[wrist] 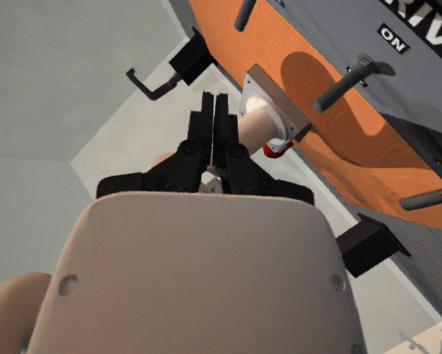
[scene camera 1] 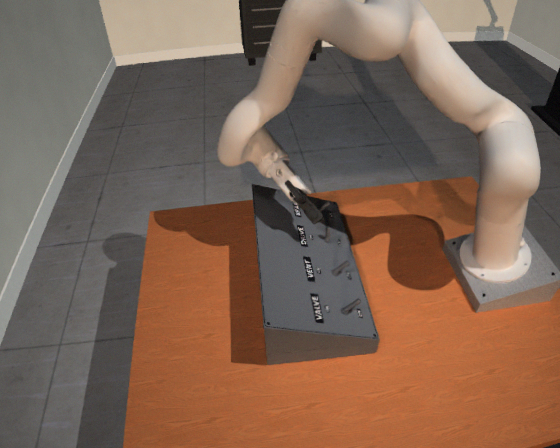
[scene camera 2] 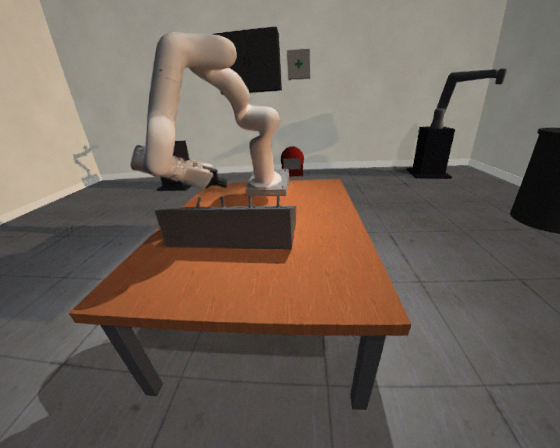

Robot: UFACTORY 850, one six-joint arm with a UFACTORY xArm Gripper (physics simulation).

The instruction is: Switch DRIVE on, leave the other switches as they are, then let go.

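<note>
The dark grey switch panel (scene camera 1: 285,285) (scene camera 2: 227,229) (wrist: 340,30) stands on the table. The DRIVE lever (scene camera 1: 327,233) (scene camera 2: 222,202) (wrist: 340,90) stands at a different slant from its neighbours in scene camera 1, leaning more to the ON side. The VENT lever (scene camera 1: 341,268) and VALVE lever (scene camera 1: 351,306) lean to the OFF side. The back lever (scene camera 1: 324,206) (wrist: 422,200) seems to lean like them; its name label is partly hidden. My gripper (scene camera 1: 317,219) (scene camera 2: 224,184) (wrist: 213,110) is shut and empty, above the panel's back half, apart from the levers.
The orange table (scene camera 1: 190,400) (scene camera 2: 240,295) carries the panel and the arm's base plate (scene camera 1: 515,295) (scene camera 2: 267,190), which stands beyond the panel's low side. A dark cabinet (scene camera 1: 260,30) stands on the floor behind. The arm's shadow falls over the panel's back part.
</note>
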